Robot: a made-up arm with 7 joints. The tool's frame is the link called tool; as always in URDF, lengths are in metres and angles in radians. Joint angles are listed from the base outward.
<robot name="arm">
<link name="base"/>
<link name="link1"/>
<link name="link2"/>
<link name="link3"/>
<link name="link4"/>
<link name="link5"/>
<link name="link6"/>
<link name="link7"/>
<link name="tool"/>
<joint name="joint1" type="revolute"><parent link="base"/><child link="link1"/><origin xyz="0.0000 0.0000 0.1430" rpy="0.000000 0.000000 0.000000"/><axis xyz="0 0 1"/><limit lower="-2.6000" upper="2.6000"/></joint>
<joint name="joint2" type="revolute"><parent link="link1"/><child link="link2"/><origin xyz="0.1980 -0.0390 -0.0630" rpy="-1.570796 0.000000 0.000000"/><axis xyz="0 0 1"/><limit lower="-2.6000" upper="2.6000"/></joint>
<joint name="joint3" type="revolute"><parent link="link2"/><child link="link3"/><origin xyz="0.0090 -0.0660 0.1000" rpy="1.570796 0.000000 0.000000"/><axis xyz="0 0 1"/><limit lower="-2.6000" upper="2.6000"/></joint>
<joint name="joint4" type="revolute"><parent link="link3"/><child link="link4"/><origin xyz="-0.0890 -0.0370 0.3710" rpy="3.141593 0.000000 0.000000"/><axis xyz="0 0 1"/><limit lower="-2.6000" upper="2.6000"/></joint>
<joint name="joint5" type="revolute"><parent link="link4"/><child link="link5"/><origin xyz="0.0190 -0.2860 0.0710" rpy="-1.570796 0.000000 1.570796"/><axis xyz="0 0 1"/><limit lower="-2.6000" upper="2.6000"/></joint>
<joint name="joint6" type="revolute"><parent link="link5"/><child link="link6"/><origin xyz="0.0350 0.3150 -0.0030" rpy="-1.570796 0.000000 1.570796"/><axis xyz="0 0 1"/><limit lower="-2.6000" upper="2.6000"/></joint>
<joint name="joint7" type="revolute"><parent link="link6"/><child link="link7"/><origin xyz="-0.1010 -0.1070 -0.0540" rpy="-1.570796 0.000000 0.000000"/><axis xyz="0 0 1"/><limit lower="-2.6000" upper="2.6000"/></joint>
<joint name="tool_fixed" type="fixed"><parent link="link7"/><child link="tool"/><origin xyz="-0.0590 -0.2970 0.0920" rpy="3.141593 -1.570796 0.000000"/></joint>
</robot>
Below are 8 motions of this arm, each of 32 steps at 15 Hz.
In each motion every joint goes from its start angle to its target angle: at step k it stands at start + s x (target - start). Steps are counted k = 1, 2, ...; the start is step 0. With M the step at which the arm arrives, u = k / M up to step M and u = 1 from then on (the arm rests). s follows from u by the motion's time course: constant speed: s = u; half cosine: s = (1 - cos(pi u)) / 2; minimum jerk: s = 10 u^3 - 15 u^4 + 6 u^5.
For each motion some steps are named. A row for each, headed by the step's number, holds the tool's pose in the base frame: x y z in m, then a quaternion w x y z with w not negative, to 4 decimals.
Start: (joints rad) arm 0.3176 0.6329 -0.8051 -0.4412 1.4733 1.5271 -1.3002
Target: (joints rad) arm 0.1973 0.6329 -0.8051 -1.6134 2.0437 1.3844 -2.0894
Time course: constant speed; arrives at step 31
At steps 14, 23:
14: -0.1137 0.6199 0.7966 0.2984 0.8272 -0.4416 -0.1780
23: -0.1598 0.4546 0.8872 0.3806 0.8720 -0.2598 -0.1653

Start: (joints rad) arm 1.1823 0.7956 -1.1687 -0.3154 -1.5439 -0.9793 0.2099
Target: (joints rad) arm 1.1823 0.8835 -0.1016 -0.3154 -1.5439 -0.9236 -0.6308
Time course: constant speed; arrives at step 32
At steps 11, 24, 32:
11: 0.1648 0.6820 0.3888 0.9345 0.3236 -0.0104 -0.1478
24: 0.0832 0.7224 0.3053 0.9626 0.1761 0.2047 -0.0224
32: 0.0034 0.7158 0.2769 0.9426 0.0845 0.3114 0.0856

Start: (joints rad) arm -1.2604 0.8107 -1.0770 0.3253 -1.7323 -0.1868 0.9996
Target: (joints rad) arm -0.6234 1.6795 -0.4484 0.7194 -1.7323 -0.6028 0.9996
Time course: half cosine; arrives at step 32
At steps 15, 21, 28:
15: 0.3607 -0.3659 0.4453 0.2044 0.1497 -0.6741 -0.6939
21: 0.4686 -0.3616 0.3606 0.3072 0.1481 -0.5776 -0.7416
28: 0.5478 -0.3282 0.2780 0.3962 0.1341 -0.4983 -0.7594

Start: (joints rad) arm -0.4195 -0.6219 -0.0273 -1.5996 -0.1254 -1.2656 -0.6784
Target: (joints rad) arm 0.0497 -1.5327 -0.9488 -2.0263 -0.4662 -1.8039 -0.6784
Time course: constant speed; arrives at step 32
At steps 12, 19, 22, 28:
12: -0.4013 0.5776 0.1725 0.4423 0.0208 -0.8531 0.2758
19: -0.4608 0.5719 0.1158 0.3376 0.0903 -0.9053 0.2416
22: -0.4880 0.5618 0.0931 0.2894 0.1254 -0.9218 0.2253
28: -0.5439 0.5264 0.0478 0.1883 0.2035 -0.9419 0.1896

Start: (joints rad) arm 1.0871 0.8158 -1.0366 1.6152 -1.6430 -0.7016 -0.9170
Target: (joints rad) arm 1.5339 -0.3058 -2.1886 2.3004 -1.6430 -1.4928 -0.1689
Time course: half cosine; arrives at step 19
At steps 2, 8, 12, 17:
2: 0.3566 0.2191 0.5065 0.4463 -0.1239 -0.5238 -0.7149
8: -0.0356 0.0712 0.6491 0.0448 -0.0166 -0.6216 -0.7819
12: -0.3113 0.0321 0.5995 0.2837 0.1520 0.5558 0.7665
17: -0.3812 0.0417 0.5886 0.4181 0.4076 0.4435 0.6800

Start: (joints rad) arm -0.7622 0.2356 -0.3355 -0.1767 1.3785 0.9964 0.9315
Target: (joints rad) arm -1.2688 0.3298 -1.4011 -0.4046 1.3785 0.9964 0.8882
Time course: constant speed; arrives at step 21
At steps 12, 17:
12: 0.8626 -0.2880 0.2508 0.2177 -0.0241 0.4157 -0.8827
17: 0.7813 -0.5151 0.2067 0.0652 0.0119 0.4230 -0.9037

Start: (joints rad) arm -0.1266 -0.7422 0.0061 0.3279 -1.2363 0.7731 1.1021
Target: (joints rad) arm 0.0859 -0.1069 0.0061 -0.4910 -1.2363 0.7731 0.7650
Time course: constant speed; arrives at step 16
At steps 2, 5, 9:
2: -0.1778 -0.0529 0.5589 0.4652 0.8417 0.0995 0.2555
5: -0.1153 -0.0357 0.6110 0.4933 0.8111 0.2002 0.2424
9: -0.0331 -0.0067 0.6634 0.5104 0.7559 0.3337 0.2382

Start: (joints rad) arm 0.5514 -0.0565 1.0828 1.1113 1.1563 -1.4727 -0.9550
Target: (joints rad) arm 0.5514 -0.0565 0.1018 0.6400 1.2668 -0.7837 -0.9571
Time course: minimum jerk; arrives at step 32
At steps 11, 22, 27, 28, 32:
11: 0.3046 0.6556 0.5160 0.3493 -0.5535 -0.7464 0.1203
22: 0.3646 0.4532 0.4567 0.4023 -0.7736 -0.4860 0.0588
27: 0.3555 0.4093 0.4451 0.4104 -0.8140 -0.4091 0.0399
28: 0.3543 0.4056 0.4441 0.4111 -0.8174 -0.4019 0.0381
32: 0.3528 0.4014 0.4430 0.4118 -0.8212 -0.3934 0.0360

